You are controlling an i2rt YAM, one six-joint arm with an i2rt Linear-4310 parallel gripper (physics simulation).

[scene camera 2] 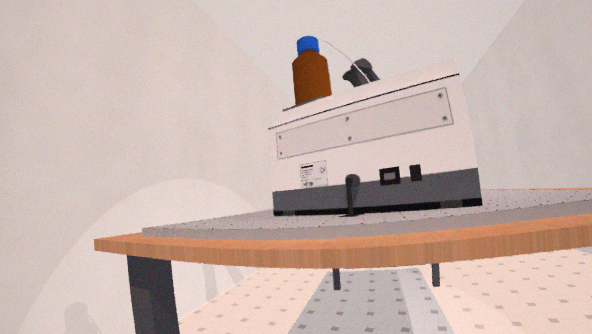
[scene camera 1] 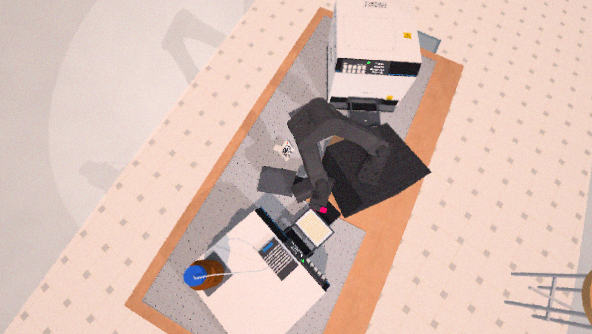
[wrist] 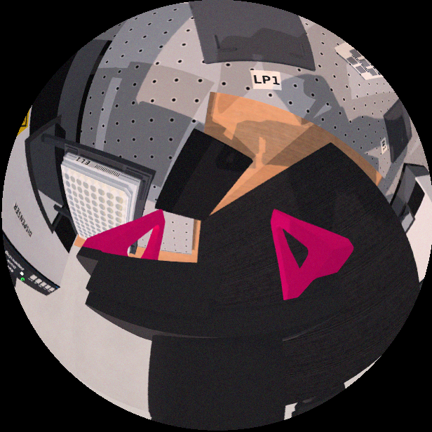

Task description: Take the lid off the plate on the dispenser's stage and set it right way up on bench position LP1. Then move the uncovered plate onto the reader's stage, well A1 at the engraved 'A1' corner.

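Frame: origin at the arm's base, x ahead, y left, z up, level; centimetres.
Seen in the pictures: gripper, between the fingertips: (scene camera 1: pixel 323 199); arm's base, origin of its link: (scene camera 1: pixel 375 161).
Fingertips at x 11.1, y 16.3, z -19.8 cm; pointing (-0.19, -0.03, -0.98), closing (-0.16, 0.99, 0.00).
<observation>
Pixels of each thing's top centre, then the offset from my fingertips to it. "pt": a spot on its surface instead.
- white well plate, centre of its top: (scene camera 1: pixel 314 227) dx -1.6, dy +12.5, dz +1.4 cm
- dark pad, a spot on its surface: (scene camera 1: pixel 276 180) pt dx +22.6, dy +0.1, dz -7.5 cm
- reader's stage, centre of its top: (scene camera 1: pixel 365 113) dx -0.3, dy -45.6, dz +0.9 cm
- reader, centre of its top: (scene camera 1: pixel 377 28) dx +10.7, dy -69.8, dz +25.8 cm
- patterned card, centre of its top: (scene camera 1: pixel 280 145) dx +27.7, dy -14.3, dz -1.7 cm
A white well plate (scene camera 1: pixel 314 227) (wrist: pixel 95 200) sits on the dispenser's dark stage (wrist: pixel 150 176). A clear edge around its top looks like the lid, seated on it. My gripper (scene camera 1: pixel 323 210) (wrist: pixel 217 215) is open and empty, its magenta fingers wide apart. It is beside the plate, which shows to the left in the wrist view. In scene camera 1 one magenta finger part shows near the plate's upper edge. Bench position LP1 is a dark pad (scene camera 1: pixel 276 180) (wrist: pixel 250 30) with its label in front; nothing rests on it. The reader's stage (scene camera 1: pixel 364 118) shows no plate. The engraved A1 is not readable.
The dispenser (scene camera 1: pixel 240 295) (scene camera 2: pixel 370 145) carries a brown bottle (scene camera 1: pixel 210 275) (scene camera 2: pixel 311 77) with thin tubing. The reader (scene camera 1: pixel 375 40) stands at the bench's far end. A black slab (scene camera 1: pixel 402 165) lies by the arm. A patterned card (scene camera 1: pixel 286 149) (wrist: pixel 357 60) lies beyond LP1.
</observation>
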